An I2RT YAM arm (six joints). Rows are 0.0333 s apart.
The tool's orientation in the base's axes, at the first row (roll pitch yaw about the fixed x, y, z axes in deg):
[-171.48, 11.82, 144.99]
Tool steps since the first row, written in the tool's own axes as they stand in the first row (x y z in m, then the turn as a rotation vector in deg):
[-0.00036, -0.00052, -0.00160, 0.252, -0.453, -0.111]
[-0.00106, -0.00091, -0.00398, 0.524, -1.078, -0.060]
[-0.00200, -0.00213, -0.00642, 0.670, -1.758, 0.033]
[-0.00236, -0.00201, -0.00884, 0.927, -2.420, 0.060]
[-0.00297, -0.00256, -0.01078, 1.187, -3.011, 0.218]
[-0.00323, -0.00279, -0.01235, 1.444, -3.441, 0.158]
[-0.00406, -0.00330, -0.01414, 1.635, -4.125, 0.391]
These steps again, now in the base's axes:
[-0.00015, -0.00023, 0.00170, -0.479, -0.191, 0.122]
[-0.00001, -0.00037, 0.00420, -1.063, -0.546, 0.107]
[-0.00018, -0.00129, 0.00693, -1.576, -1.025, 0.086]
[-0.00001, -0.00082, 0.00933, -2.172, -1.412, 0.103]
[-0.00001, -0.00114, 0.01141, -2.717, -1.772, -0.018]
[-0.00006, -0.00109, 0.01302, -3.183, -1.954, 0.050]
[0.00016, -0.00154, 0.01500, -3.722, -2.444, -0.115]

